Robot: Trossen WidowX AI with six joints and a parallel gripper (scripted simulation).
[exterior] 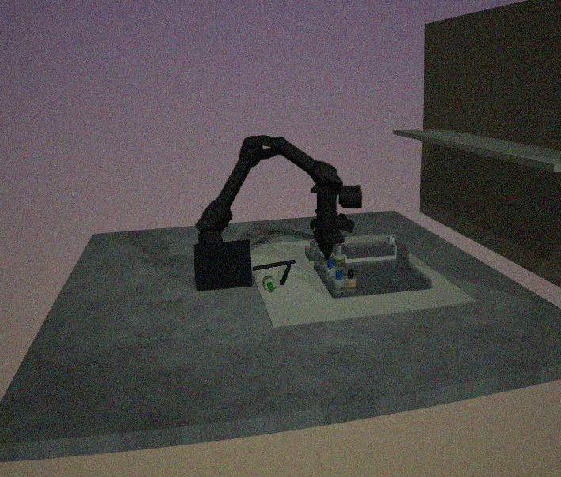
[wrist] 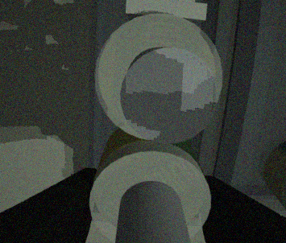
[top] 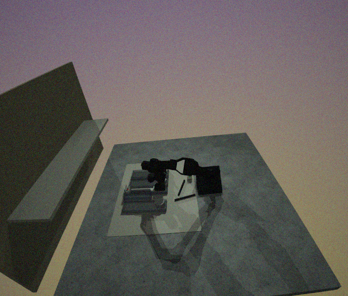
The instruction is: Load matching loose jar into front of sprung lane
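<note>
The pale mat is 5 cm ahead of my gripper tip and 4 cm below it. The rest, counted from my gripper tip: wall shelf 50 cm ahead, 33 cm above, 6 cm to the left.
</note>
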